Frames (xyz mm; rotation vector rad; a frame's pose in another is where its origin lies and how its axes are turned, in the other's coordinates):
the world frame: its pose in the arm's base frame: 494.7 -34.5 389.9 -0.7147 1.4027 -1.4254
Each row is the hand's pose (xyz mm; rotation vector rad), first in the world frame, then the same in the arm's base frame.
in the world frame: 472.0 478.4 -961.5 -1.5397 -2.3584 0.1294
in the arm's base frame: -432.3 -22.3 -328.9 -1.9217 0.0487 1.2058
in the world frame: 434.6 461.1 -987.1 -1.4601 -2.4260 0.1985
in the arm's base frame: -446.3 19.3 -308.3 -1.8465 -0.0154 1.2025
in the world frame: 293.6 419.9 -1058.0 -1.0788 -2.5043 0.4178
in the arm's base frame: -470.5 169.5 -249.4 -1.5878 -0.1303 1.0379
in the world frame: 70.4 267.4 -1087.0 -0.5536 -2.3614 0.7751
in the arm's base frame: -453.5 362.6 -58.8 -1.1724 -0.1206 0.7617
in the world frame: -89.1 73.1 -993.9 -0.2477 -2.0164 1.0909
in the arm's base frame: -358.0 444.2 178.0 -0.8038 0.0609 0.5503
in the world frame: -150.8 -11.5 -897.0 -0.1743 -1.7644 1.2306
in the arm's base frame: -268.0 450.7 288.6 -0.6288 0.2273 0.4544
